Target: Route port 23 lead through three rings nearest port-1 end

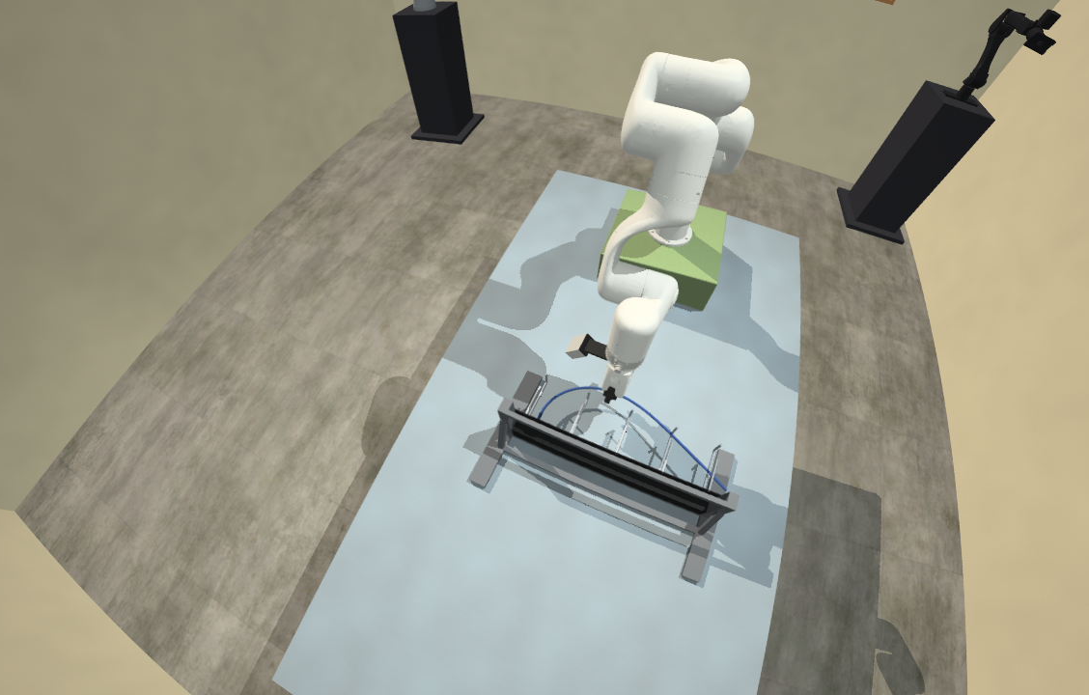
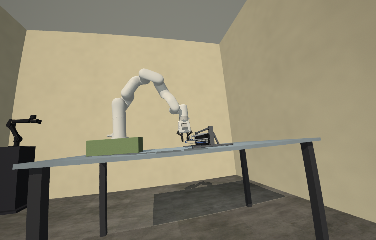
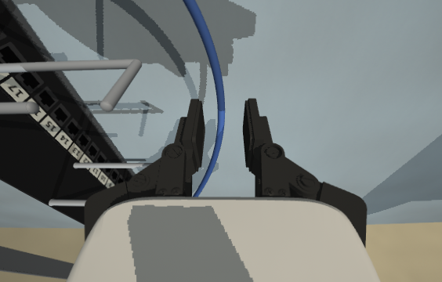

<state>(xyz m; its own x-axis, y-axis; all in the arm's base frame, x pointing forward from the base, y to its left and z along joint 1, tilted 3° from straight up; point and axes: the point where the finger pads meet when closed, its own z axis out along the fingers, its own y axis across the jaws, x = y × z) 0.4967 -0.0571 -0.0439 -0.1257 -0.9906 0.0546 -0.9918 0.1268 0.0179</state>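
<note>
The patch panel rack is 170 mm ahead of my hand and 40 mm to the left of it.
</note>
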